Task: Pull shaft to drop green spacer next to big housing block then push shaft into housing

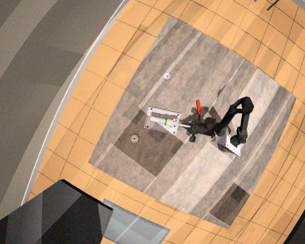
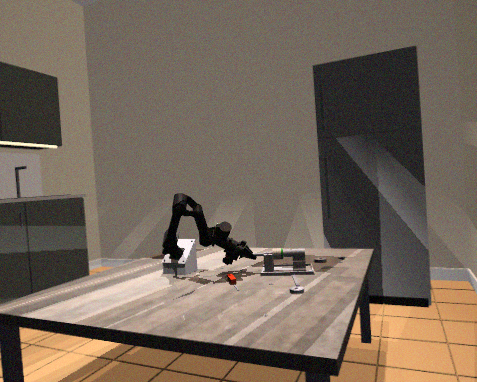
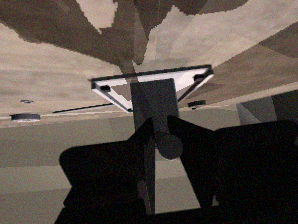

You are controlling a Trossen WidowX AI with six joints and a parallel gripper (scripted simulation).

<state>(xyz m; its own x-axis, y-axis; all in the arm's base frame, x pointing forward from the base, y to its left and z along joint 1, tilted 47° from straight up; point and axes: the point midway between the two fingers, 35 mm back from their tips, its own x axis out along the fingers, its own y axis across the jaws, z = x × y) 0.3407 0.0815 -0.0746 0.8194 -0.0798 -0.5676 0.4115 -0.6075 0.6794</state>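
Now: the shaft 40 mm ahead of my gripper tip, 20 mm to the left of it and 20 mm above it. From my gripper tip the other things lie so: thin rod 220 mm ahead, 80 mm to the right, 60 mm below; cream spacer 90 mm ahead, 40 mm to the left, 20 mm above; green spacer 110 mm ahead, 50 mm to the left, 20 mm above.
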